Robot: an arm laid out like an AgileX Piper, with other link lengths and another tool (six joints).
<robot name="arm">
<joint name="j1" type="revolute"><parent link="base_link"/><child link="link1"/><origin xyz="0.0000 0.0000 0.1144"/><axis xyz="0 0 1"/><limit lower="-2.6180" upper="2.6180"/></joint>
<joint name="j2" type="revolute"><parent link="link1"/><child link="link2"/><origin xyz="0.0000 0.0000 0.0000" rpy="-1.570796 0.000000 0.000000"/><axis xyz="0 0 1"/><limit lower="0.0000" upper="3.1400"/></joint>
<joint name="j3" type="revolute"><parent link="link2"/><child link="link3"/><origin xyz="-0.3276 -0.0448 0.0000"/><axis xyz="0 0 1"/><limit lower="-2.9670" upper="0.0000"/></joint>
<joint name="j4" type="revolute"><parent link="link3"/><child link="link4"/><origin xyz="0.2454 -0.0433 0.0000" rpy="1.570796 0.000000 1.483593"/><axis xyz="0 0 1"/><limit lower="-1.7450" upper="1.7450"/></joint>
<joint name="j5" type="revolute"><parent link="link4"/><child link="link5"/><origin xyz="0.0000 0.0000 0.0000" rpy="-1.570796 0.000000 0.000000"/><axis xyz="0 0 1"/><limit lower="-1.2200" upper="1.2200"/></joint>
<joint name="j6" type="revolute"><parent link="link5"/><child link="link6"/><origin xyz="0.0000 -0.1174 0.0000" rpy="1.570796 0.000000 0.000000"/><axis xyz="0 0 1"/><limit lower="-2.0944" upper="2.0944"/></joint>
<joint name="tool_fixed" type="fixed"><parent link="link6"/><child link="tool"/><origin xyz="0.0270 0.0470 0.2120" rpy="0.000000 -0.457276 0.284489"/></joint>
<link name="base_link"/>
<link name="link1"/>
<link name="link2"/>
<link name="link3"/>
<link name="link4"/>
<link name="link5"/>
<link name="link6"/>
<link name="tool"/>
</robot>
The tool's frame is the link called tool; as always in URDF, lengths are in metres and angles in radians.
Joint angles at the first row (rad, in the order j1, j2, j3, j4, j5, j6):
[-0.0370, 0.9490, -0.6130, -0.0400, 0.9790, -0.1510]
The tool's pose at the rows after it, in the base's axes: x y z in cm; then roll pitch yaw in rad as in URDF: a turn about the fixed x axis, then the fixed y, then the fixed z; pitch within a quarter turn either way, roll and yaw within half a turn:
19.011 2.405 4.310 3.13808 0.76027 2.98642
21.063 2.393 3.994 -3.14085 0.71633 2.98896
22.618 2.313 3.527 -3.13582 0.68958 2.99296
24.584 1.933 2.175 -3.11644 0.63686 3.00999
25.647 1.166 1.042 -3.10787 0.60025 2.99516
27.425 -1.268 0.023 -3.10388 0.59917 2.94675
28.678 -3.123 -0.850 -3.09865 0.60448 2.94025
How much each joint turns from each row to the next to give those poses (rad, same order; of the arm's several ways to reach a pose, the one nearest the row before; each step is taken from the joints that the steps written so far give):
[0.0000, 0.1170, -0.0610, 0.0010, -0.0140, 0.0000]
[0.0000, 0.1210, -0.0680, 0.0020, -0.0090, 0.0000]
[0.0000, 0.0840, -0.0460, -0.0010, -0.0110, 0.0000]
[0.0000, 0.1320, -0.0650, -0.0110, -0.0130, 0.0000]
[-0.0240, 0.0820, -0.0370, -0.0040, -0.0080, -0.0020]
[-0.0820, 0.0700, -0.0340, 0.0000, -0.0360, -0.0300]
[-0.0540, 0.0510, -0.0230, 0.0010, -0.0350, -0.0440]

